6 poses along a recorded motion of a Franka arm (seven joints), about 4.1 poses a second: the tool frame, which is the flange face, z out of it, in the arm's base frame.
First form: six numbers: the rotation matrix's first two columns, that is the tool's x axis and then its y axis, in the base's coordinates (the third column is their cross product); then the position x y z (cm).
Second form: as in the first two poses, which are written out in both.
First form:
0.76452 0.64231 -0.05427 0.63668 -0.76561 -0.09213 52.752 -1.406 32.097
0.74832 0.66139 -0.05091 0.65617 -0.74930 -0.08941 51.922 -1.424 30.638
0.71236 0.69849 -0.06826 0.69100 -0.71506 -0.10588 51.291 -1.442 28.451
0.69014 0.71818 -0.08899 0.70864 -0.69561 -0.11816 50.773 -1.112 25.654
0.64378 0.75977 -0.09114 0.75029 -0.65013 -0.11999 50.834 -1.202 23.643
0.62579 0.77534 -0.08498 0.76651 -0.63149 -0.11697 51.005 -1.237 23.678
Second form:
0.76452 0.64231 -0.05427 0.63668 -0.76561 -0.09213 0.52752 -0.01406 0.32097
0.74832 0.66139 -0.05091 0.65617 -0.74930 -0.08941 0.51922 -0.01424 0.30638
0.71236 0.69849 -0.06826 0.69100 -0.71506 -0.10588 0.51291 -0.01442 0.28451
0.69014 0.71818 -0.08899 0.70864 -0.69561 -0.11816 0.50773 -0.01112 0.25654
0.64378 0.75977 -0.09114 0.75029 -0.65013 -0.11999 0.50834 -0.01202 0.23643
0.62579 0.77534 -0.08498 0.76651 -0.63149 -0.11697 0.51005 -0.01237 0.23678

